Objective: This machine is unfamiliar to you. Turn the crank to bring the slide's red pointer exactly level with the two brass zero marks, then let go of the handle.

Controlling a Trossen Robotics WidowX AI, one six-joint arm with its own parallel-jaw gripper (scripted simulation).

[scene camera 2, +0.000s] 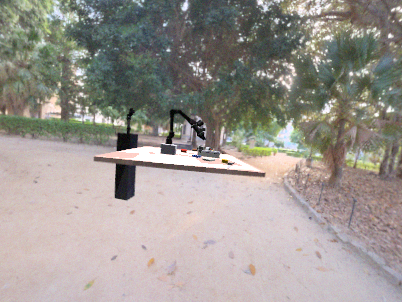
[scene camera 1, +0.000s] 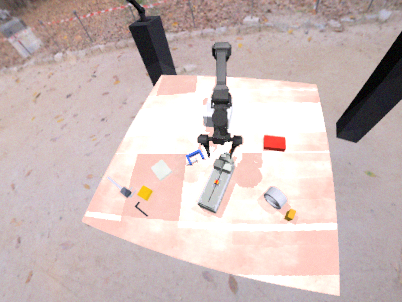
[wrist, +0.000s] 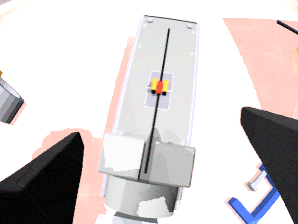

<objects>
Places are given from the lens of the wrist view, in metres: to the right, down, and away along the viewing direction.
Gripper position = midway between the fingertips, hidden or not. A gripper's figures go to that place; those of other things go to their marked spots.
my gripper [wrist: 164, 127]: 0.01, 0.01, 0.10
grey slide machine [wrist: 147, 160]: 0.00, 0.06, 0.21
</objects>
